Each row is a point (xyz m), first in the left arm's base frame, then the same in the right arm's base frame.
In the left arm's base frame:
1: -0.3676 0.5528 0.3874
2: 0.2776 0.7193 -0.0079
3: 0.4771 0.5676 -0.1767
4: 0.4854 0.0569 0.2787
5: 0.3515 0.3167 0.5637
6: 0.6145 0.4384 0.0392
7: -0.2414 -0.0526 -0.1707
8: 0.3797 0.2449 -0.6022
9: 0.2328 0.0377 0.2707
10: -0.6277 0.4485 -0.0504
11: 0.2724 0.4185 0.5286
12: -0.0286 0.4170 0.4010
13: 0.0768 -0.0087 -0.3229
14: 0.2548 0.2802 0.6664
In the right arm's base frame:
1: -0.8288 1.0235 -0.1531
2: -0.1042 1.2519 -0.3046
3: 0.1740 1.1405 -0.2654
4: 0.0119 0.9381 0.3678
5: -0.2891 1.2139 0.3726
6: 0.1921 1.1901 0.0163
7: -0.3390 0.3497 -0.1546
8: 0.3659 0.6563 -0.4181
9: -0.1918 0.8137 0.2823
10: -0.7974 0.6394 -0.5020
11: -0.3510 1.2463 0.2587
12: -0.5338 1.0632 0.0589
13: 0.0011 0.4507 -0.1759
14: -0.4192 1.1896 0.4335

